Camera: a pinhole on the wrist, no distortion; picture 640 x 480 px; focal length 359.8 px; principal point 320.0 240.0 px. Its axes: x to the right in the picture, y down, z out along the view. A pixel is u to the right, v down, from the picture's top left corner.
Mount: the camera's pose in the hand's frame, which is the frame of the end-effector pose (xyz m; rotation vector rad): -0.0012 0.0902 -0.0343 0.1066 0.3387 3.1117
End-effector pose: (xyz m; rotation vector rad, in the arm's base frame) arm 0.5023 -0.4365 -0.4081 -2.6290 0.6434 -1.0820
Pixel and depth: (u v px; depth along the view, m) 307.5 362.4 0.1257
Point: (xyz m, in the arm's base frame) 0.5554 -0.5043 -0.4966
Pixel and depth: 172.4 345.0 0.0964
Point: 0.5498 -0.5279 -0.4551
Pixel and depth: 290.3 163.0 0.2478
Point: 0.6031 -0.6169 -0.5934
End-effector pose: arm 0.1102 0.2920 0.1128 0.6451 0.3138 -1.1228
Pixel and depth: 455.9 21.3 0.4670
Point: 0.4458 0.2978 0.6301
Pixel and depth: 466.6 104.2 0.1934
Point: 0.2559 0.3081 0.3257
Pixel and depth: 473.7 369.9 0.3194
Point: 0.0803 0.1968 0.4327
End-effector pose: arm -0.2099 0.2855 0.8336 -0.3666 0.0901 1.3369
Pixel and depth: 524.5 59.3 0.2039
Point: -0.4826 0.2799 0.9533
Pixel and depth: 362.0 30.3 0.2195
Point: -0.4871 0.3710 0.9264
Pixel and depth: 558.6 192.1 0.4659
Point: -0.5833 0.2067 1.2567
